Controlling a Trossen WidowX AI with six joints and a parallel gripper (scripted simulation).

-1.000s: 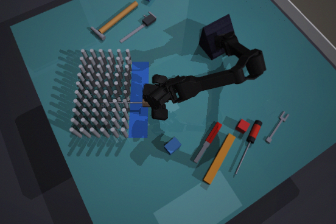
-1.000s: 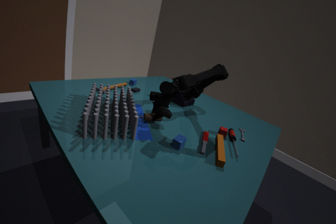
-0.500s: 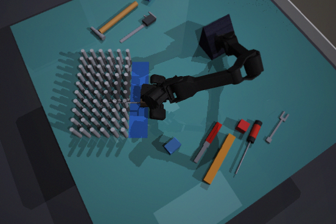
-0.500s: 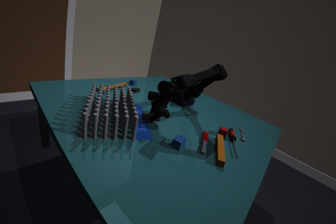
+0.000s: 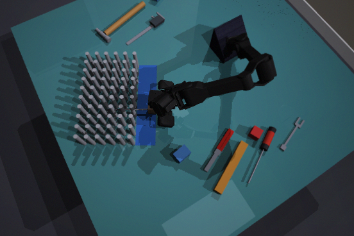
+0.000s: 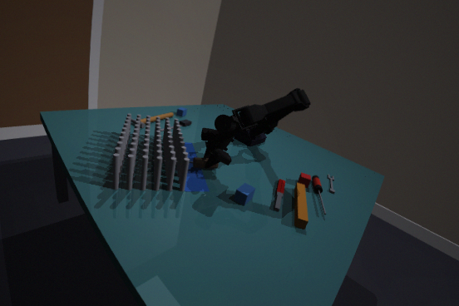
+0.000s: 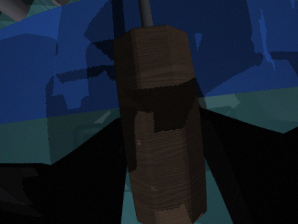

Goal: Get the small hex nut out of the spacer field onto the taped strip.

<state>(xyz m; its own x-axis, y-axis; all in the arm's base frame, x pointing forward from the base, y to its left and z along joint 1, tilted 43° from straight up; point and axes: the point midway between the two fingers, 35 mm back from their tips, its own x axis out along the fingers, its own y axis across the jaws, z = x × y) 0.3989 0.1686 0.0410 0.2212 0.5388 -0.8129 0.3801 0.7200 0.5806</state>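
Right now my gripper tip is 3 cm short of the blue taped strip, 6 cm to the left of it and 1 cm above it. The rest, counted from my gripper tip: orange bar (17 cm behind, 33 cm to the left); then red cube (32 cm behind, 25 cm to the left, 1 cm above); then small fork tool (47 cm behind, 31 cm to the left, 1 cm below).
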